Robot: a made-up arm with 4 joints.
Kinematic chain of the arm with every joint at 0, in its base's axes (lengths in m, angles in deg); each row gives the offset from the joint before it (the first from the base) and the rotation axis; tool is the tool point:
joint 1: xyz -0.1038 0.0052 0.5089 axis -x
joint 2: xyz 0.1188 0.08 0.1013 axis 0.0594 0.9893 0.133
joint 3: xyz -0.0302 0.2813 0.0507 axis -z
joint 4: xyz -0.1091 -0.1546 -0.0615 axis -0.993 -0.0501 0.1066
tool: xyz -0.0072 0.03 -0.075
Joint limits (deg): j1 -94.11..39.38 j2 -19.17..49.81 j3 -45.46..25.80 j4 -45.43..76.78
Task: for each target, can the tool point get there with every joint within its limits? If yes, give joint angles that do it. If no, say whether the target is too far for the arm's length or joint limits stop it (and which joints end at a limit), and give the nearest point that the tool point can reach.
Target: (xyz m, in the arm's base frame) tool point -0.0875 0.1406 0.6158
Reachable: yes | joints -36.36 -2.67 -11.89 32.21
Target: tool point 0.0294 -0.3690 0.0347
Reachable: no: joint limits stop it (at a limit: joint 1, joint 2) | nearest point -0.0730 0.1282 0.3740 | short by 0.611 m
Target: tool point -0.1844 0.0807 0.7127
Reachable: yes | joints -65.64 -1.30 19.80 51.26
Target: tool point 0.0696 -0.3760 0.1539
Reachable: no: joint limits stop it (at a limit: joint 1, joint 2, joint 4) | nearest point -0.1008 -0.1504 0.6118 | short by 0.538 m
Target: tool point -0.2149 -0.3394 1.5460
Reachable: no: too far | nearest point -0.1461 -0.1170 0.8767 | short by 0.709 m
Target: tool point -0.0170 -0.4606 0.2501
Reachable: no: joint limits stop it (at a limit: joint 1, joint 2, joint 4) | nearest point -0.1332 -0.1891 0.6241 | short by 0.477 m
